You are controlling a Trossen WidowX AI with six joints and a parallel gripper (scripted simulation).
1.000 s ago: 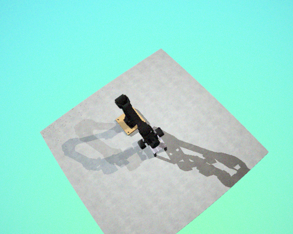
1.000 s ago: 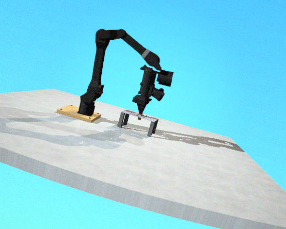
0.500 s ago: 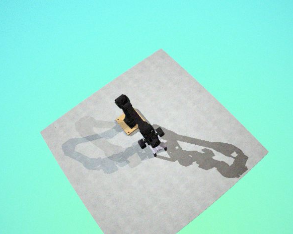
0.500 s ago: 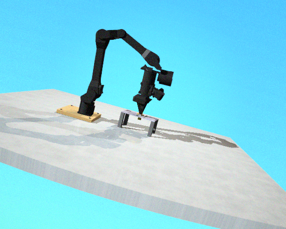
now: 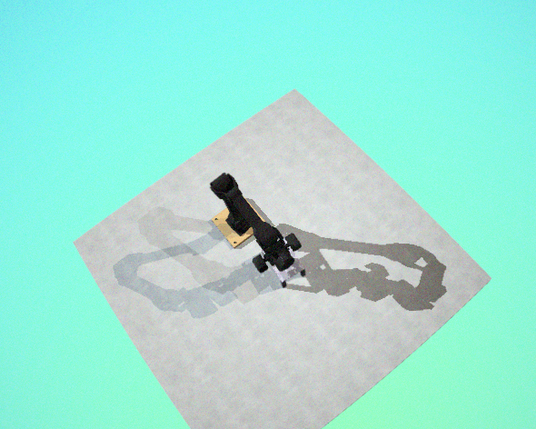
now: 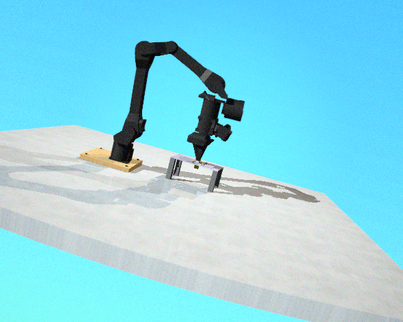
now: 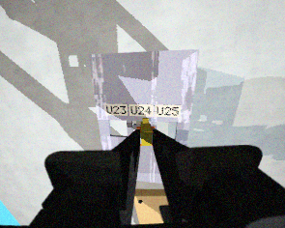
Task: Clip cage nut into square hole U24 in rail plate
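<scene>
Now: gripper tip 1 cm above the cage nut.
</scene>
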